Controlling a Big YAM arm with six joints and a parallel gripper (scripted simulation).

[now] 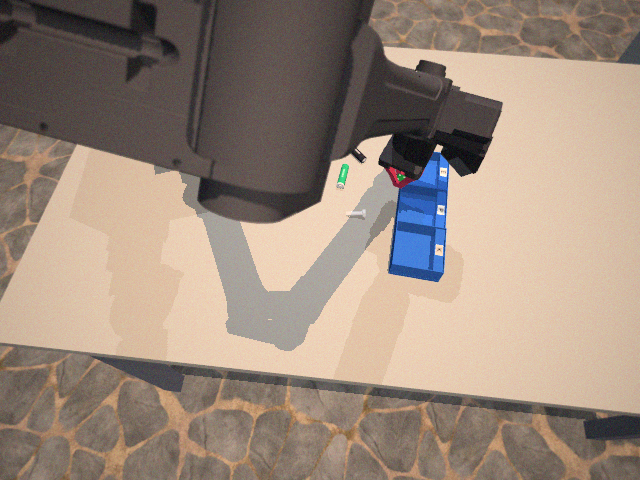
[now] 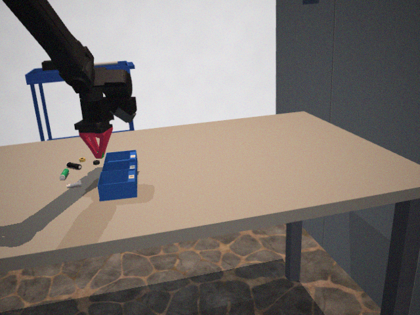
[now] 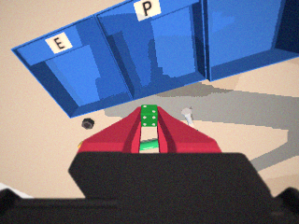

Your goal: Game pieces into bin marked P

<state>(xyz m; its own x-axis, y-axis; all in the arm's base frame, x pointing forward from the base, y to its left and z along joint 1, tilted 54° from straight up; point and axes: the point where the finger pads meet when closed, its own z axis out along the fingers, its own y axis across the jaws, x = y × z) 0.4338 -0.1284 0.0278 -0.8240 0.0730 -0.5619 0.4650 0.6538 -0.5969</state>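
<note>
Now: hand 40 mm short of the blue bin, 30 mm to the left of it and 40 mm above it. Also, from my hand: bolt: 70 mm behind, 30 mm to the right, 60 mm below; green die: right at my hand; green battery: 90 mm behind, 50 mm to the left, 60 mm below.
</note>
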